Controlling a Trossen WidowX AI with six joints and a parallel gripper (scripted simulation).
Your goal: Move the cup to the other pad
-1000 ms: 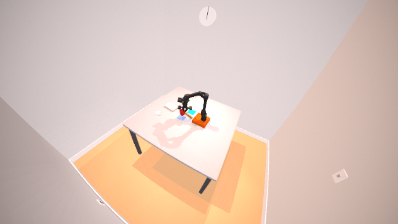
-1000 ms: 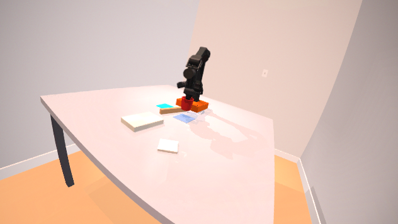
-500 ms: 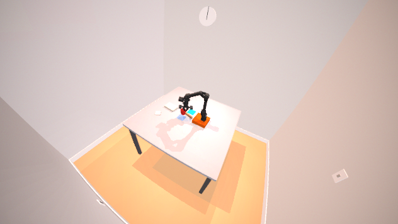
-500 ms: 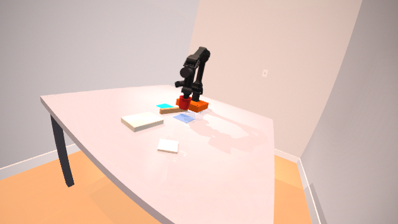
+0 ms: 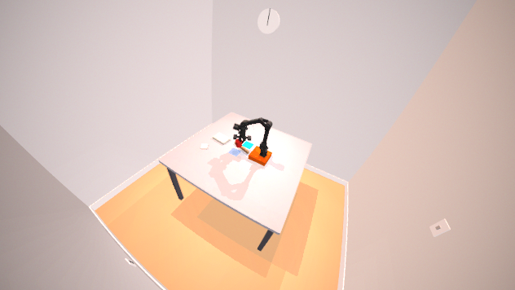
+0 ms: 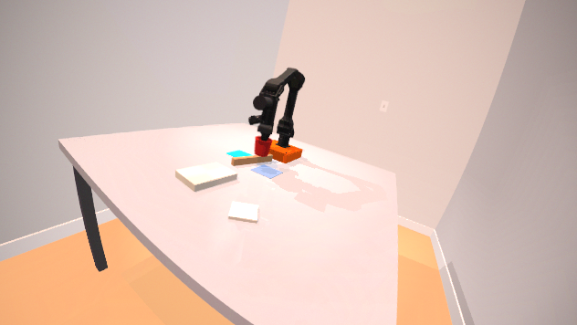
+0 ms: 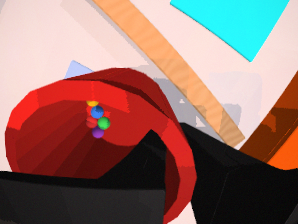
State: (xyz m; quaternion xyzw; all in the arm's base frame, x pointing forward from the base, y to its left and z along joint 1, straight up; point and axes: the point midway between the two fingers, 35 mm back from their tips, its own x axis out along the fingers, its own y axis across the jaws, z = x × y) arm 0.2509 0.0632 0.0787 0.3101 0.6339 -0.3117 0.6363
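Right now the cyan pad is 130 mm to the right of my gripper tip and 100 mm below it. From my gripper tip the other things lie so: wooden bar (90 mm below, 30 mm to the right, 10 mm ahead); red cup (20 mm to the left, 20 mm ahead); pale blue pad (100 mm below, 70 mm to the left, 30 mm ahead).
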